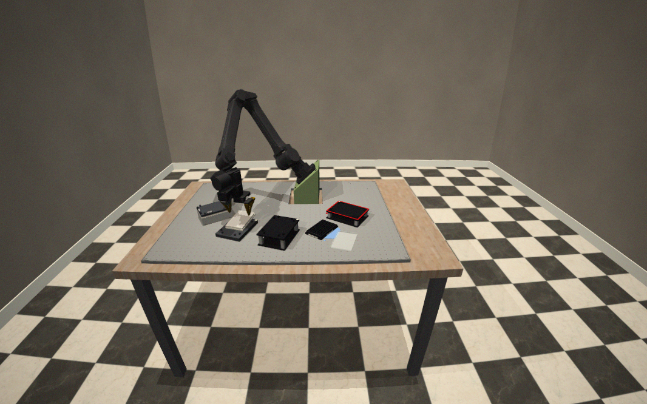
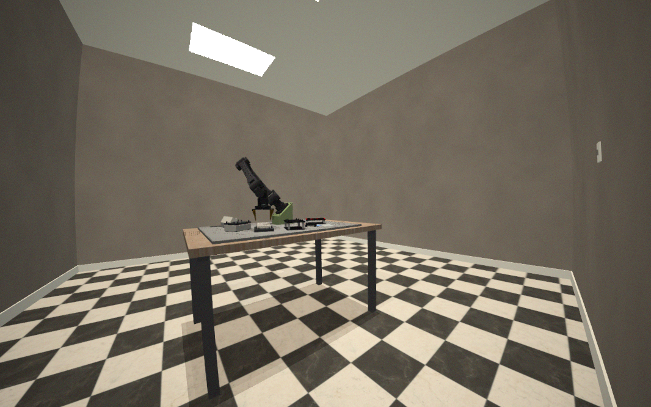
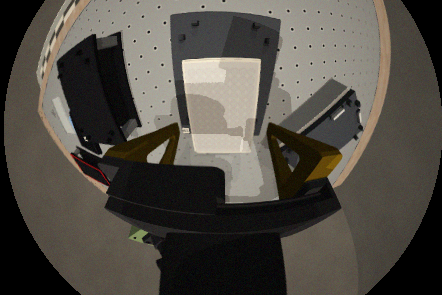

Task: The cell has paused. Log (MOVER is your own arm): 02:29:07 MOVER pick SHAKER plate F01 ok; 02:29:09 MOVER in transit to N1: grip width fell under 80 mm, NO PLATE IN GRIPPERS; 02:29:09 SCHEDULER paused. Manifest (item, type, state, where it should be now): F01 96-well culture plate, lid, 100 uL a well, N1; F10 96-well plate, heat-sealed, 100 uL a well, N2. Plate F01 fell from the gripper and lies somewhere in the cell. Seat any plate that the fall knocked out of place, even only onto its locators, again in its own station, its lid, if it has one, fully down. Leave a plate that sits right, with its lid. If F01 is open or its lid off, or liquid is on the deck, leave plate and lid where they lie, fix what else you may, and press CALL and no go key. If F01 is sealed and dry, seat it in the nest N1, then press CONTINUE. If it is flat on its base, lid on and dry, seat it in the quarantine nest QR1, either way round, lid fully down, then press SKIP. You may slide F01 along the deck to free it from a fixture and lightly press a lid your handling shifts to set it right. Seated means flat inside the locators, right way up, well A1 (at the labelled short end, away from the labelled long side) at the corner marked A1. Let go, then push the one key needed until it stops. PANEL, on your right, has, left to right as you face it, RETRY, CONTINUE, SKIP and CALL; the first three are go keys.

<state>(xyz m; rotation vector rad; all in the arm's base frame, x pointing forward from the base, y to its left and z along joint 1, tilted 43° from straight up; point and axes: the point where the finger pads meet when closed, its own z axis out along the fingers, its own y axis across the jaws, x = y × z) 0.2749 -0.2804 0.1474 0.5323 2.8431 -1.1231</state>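
My hand is 40 mm above the white-topped plate. Also, from my hand: pale blue wet patch: 410 mm to the left, 70 mm below, 60 mm ahead; black plate: 360 mm to the left, 60 mm below, 60 mm ahead; clear lid: 450 mm to the left, 150 mm ahead, 70 mm below.
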